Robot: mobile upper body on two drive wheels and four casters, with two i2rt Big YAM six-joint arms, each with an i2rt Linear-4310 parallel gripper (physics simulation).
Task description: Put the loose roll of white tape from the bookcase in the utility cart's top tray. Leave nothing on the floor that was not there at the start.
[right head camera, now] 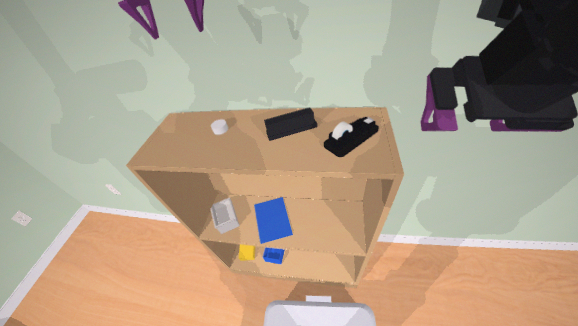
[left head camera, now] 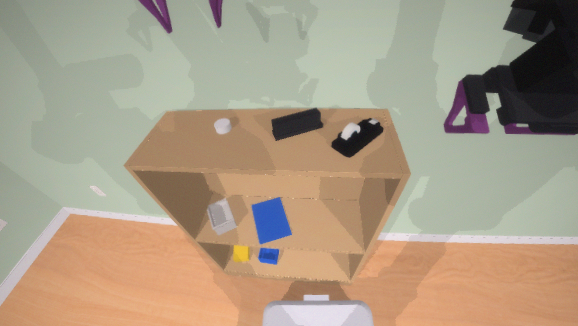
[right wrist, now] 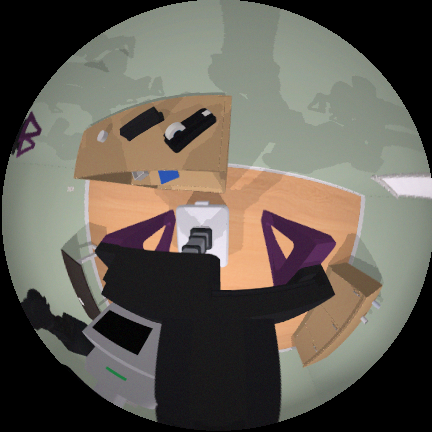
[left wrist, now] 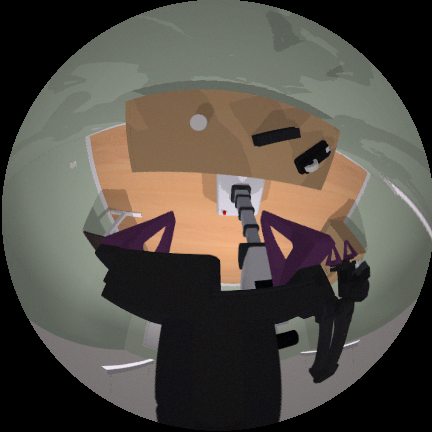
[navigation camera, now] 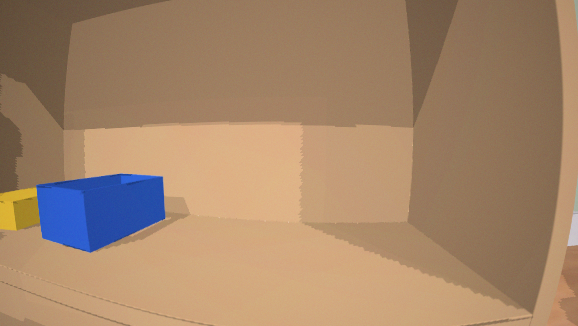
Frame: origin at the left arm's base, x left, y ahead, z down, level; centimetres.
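Where they show: left gripper, between the fingertips: (right head camera: 178,34) (left head camera: 194,29) (left wrist: 217,215); right gripper, between the fingertips: (right head camera: 457,126) (left head camera: 475,129) (right wrist: 217,214) (left wrist: 338,241).
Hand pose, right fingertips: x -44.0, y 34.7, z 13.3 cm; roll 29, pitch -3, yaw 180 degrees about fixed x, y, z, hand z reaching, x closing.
After its pixels a point has its place.
The loose roll of white tape (left head camera: 222,126) @(x 5.9, y 63.7, z 32.6 cm) (right head camera: 219,127) @(x 5.6, y 63.6, z 32.6 cm) (left wrist: 198,122) @(x 6.4, y 65.3, z 32.6 cm) (right wrist: 102,136) @(x 4.6, y 64.2, z 32.9 cm) rests on the top board of the wooden bookcase (left head camera: 190,150) @(x 14.8, y 56.1, z 35.0 cm) (right head camera: 190,150) @(x 13.9, y 56.3, z 35.0 cm) (left wrist: 160,145) @(x 20.1, y 59.2, z 35.0 cm) (navigation camera: 480,150) @(x -43.5, y 53.6, z 118.0 cm), near its left end. My left gripper (left head camera: 194,28) @(x 0.5, y 54.2, z 2.9 cm) (right head camera: 178,33) @(x 0.5, y 54.2, z 2.9 cm) (left wrist: 217,215) @(x 0.5, y 54.2, z 2.9 cm) is open and empty in the air; the roll shows beyond its fingertips in the left wrist view, apart from them. My right gripper (left head camera: 476,131) @(x -44.0, y 34.7, z 13.3 cm) (right head camera: 457,130) @(x -44.0, y 34.7, z 13.3 cm) (right wrist: 217,214) @(x -44.0, y 34.7, z 13.3 cm) is open and empty, in the air right of the bookcase in the head views. I cannot make out the utility cart in any view.
A black holder (left head camera: 297,124) @(x -17.2, y 61.2, z 31.4 cm) and a black tape dispenser (left head camera: 357,137) @(x -32.9, y 54.5, z 31.4 cm) (right wrist: 190,130) @(x -35.0, y 56.4, z 32.8 cm) with its own white roll share the top board. Bins and a blue box (left head camera: 271,220) @(x -2.4, y 60.2, z 85.3 cm) stand on lower shelves. My white base (left head camera: 317,315) @(x -22.6, y 25.4, z 115.0 cm) is close in front. A wooden cabinet (right wrist: 335,315) @(x -201.3, y -108.8, z 78.7 cm) stands at lower right.
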